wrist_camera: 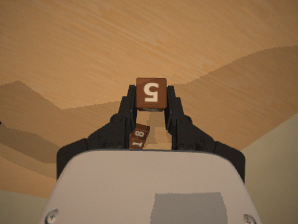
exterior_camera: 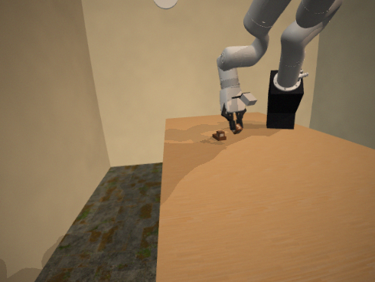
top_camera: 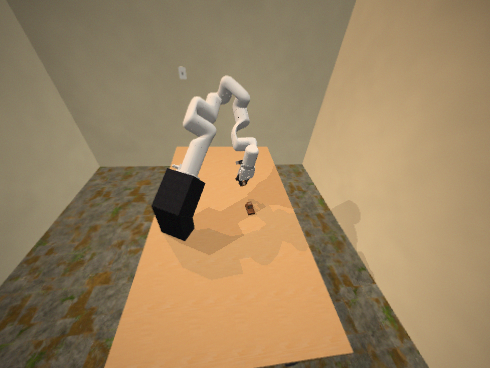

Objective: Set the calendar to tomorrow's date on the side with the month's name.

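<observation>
My gripper is now 20 mm above the brown digit cube.
</observation>
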